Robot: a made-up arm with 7 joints.
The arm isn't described. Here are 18 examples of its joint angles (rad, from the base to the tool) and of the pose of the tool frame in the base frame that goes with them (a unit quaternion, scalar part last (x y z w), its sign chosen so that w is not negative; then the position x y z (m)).
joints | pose
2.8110 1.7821 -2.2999 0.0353 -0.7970 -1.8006 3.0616 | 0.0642 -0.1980 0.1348 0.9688 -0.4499 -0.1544 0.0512
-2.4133 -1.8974 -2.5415 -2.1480 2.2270 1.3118 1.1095 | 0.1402 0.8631 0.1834 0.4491 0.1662 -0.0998 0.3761
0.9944 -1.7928 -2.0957 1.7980 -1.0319 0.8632 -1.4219 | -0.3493 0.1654 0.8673 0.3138 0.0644 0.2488 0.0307
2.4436 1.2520 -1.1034 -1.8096 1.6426 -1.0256 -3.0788 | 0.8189 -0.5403 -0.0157 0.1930 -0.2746 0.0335 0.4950
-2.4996 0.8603 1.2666 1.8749 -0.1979 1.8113 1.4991 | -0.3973 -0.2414 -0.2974 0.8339 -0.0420 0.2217 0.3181
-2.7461 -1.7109 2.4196 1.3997 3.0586 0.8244 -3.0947 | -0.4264 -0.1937 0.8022 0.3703 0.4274 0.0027 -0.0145
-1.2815 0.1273 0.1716 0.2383 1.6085 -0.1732 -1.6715 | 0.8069 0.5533 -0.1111 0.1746 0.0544 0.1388 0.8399
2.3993 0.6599 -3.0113 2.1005 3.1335 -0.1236 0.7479 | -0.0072 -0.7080 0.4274 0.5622 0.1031 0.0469 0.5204
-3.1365 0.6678 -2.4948 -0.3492 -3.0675 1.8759 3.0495 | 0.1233 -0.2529 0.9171 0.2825 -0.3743 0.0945 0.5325
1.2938 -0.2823 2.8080 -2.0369 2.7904 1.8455 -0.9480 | 0.2293 -0.1335 0.5496 0.7922 0.0870 -0.0400 0.4261
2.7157 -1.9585 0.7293 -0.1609 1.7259 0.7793 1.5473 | 0.2549 0.1228 -0.7159 0.6383 0.4524 0.2328 -0.0567
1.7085 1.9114 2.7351 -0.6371 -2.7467 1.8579 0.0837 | 0.3476 -0.4486 0.6486 0.5072 -0.0064 -0.3352 -0.0530
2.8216 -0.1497 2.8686 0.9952 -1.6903 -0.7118 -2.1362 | 0.3117 -0.7160 -0.3321 0.5291 0.2979 0.1046 0.6649
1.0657 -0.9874 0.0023 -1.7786 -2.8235 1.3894 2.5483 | -0.4950 -0.0072 0.6563 0.5694 -0.1171 0.2382 0.1753
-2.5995 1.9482 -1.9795 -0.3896 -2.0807 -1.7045 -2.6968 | -0.4603 0.0059 -0.2860 0.8404 -0.3780 0.2319 -0.0310
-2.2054 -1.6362 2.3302 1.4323 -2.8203 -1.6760 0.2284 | 0.4848 0.4163 0.0974 0.7630 0.2528 -0.1157 0.0570
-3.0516 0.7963 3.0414 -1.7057 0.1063 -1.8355 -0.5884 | -0.5319 -0.1769 0.8005 0.2121 -0.2643 0.0138 0.2630
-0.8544 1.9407 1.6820 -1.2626 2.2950 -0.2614 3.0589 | 0.3493 0.4012 -0.3017 0.7912 0.0419 0.4627 0.0581
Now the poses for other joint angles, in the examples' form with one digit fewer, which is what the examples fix.
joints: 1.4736 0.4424 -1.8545 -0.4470 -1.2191 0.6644 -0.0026
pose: 0.758 0.631 0.093 0.138 -0.097 -0.246 0.775
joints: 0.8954 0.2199 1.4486 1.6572 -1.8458 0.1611 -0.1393
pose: -0.656 0.140 -0.304 0.677 -0.174 -0.273 0.522
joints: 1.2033 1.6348 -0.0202 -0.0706 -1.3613 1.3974 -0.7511
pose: -0.210 -0.603 0.385 0.666 0.262 -0.478 0.211
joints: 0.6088 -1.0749 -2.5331 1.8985 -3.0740 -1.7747 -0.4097
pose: -0.702 -0.037 0.442 0.556 -0.112 0.192 0.222
